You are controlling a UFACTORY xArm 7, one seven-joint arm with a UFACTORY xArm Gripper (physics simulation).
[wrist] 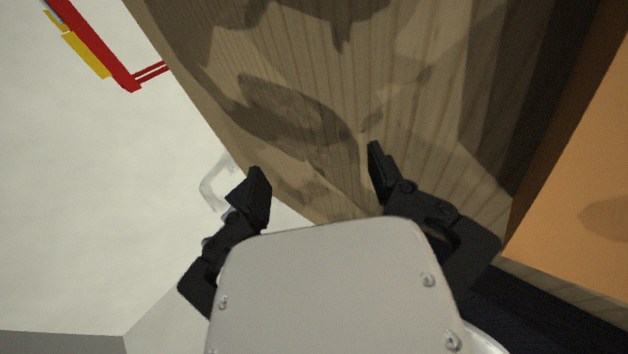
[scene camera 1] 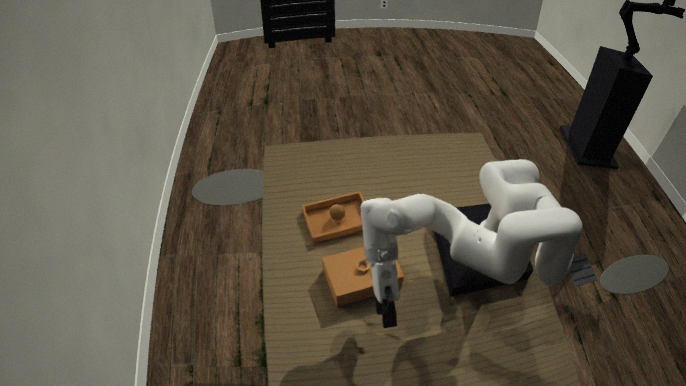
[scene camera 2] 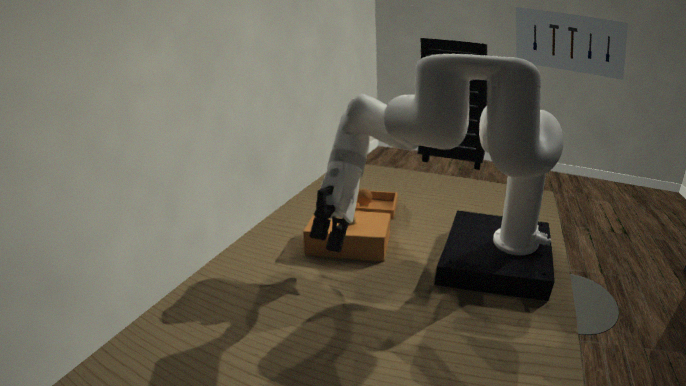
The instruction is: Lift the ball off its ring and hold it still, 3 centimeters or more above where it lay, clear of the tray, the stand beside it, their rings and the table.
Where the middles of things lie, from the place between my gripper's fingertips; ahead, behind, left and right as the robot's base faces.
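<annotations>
Orange stand (scene camera 2: 367, 237): 18 cm to the right of my hand, 7 cm ahead of it, 7 cm below it. Orange tray (scene camera 1: 322, 227): 39 cm to the right of my hand, 15 cm ahead of it, 10 cm below it.
</annotations>
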